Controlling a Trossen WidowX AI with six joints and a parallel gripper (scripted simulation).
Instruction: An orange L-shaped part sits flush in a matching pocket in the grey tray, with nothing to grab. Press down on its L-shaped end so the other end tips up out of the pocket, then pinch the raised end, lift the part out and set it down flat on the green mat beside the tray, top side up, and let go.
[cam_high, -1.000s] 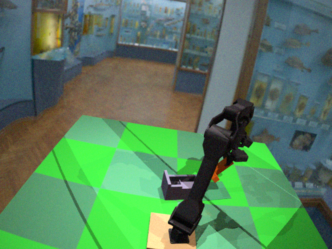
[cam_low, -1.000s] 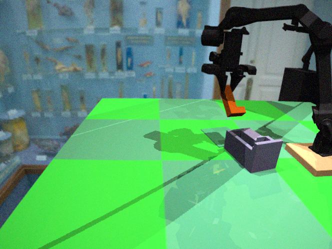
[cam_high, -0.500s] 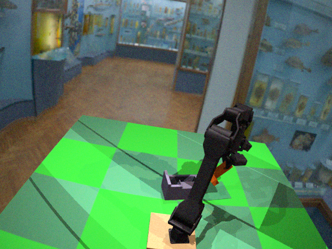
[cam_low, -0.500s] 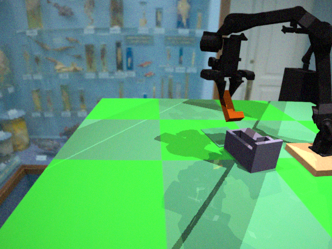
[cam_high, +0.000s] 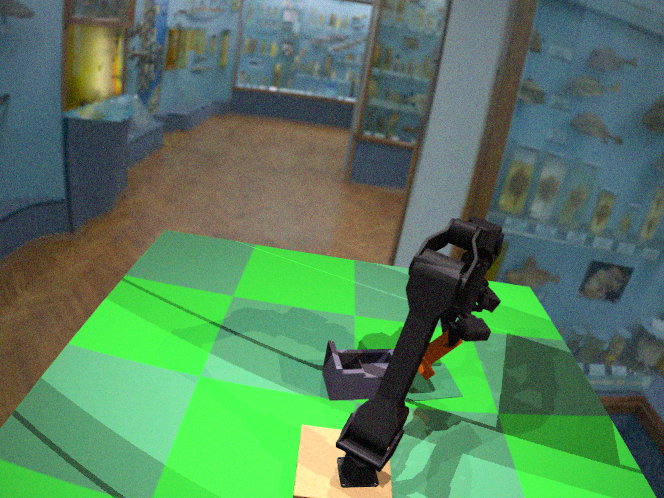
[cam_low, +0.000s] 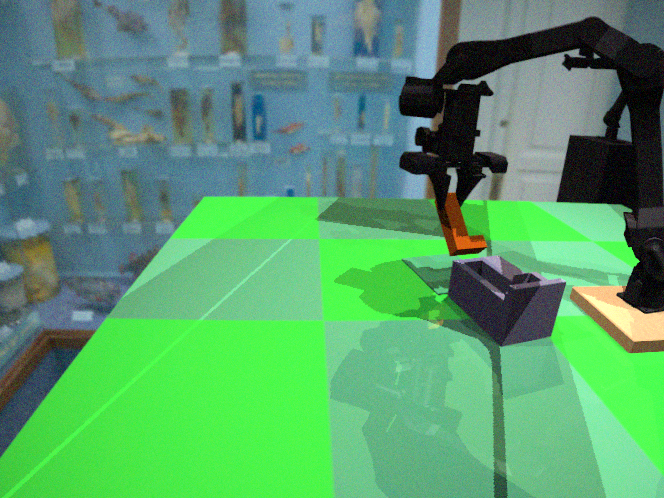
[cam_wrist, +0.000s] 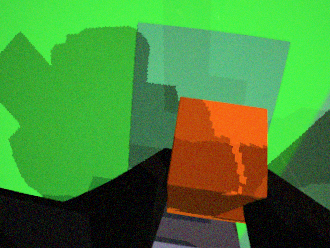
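The green mat is 20 mm to the left of my gripper tip and 130 mm below it. From my gripper tip the other things lie so: orange L-shaped part (20 mm behind, 30 mm to the left, 30 mm below).
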